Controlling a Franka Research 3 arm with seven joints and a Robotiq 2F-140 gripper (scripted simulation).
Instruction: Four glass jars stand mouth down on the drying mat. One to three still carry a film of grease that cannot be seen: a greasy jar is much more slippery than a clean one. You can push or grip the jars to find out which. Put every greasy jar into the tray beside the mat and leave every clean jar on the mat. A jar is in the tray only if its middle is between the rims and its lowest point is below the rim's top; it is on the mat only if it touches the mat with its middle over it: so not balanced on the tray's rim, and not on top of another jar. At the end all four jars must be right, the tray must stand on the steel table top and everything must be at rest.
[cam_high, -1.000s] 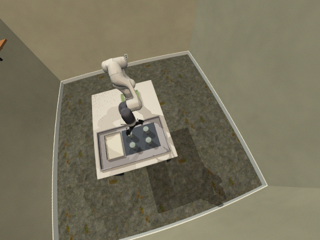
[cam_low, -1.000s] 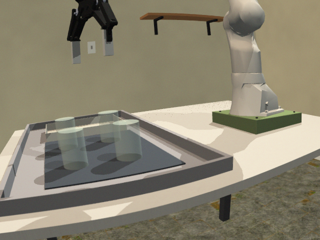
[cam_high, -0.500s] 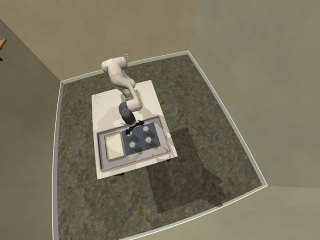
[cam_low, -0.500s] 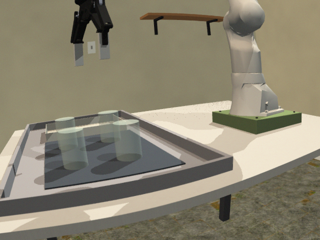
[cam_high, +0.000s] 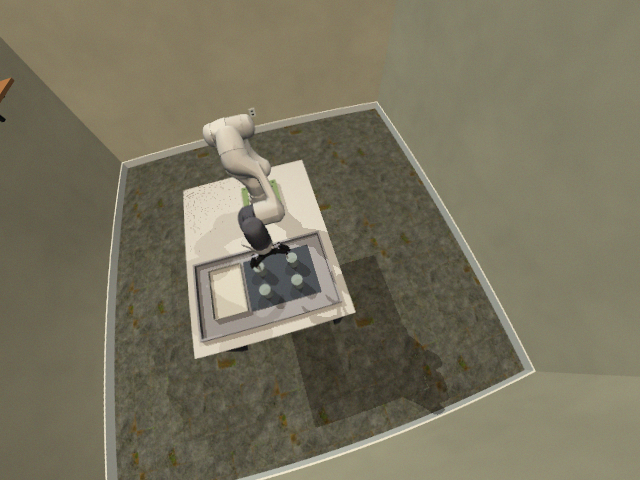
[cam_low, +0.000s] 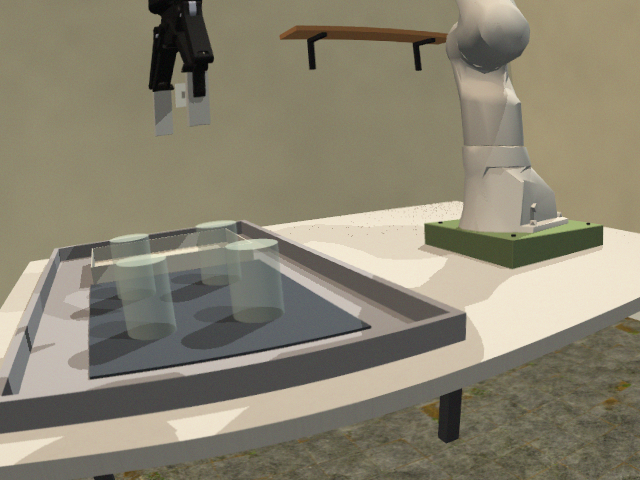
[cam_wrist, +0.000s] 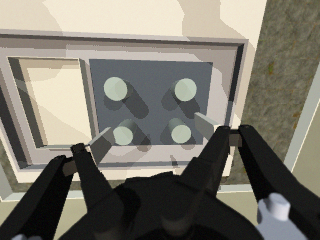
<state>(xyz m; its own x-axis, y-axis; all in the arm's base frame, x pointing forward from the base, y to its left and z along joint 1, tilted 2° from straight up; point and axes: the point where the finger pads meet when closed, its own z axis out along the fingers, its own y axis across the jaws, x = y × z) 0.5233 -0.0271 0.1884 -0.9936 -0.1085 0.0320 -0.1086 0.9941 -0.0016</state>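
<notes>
The dark mat is 240 mm below my hand. Round my hand: cream tray: 320 mm to the right, 230 mm below, 20 mm behind.
</notes>
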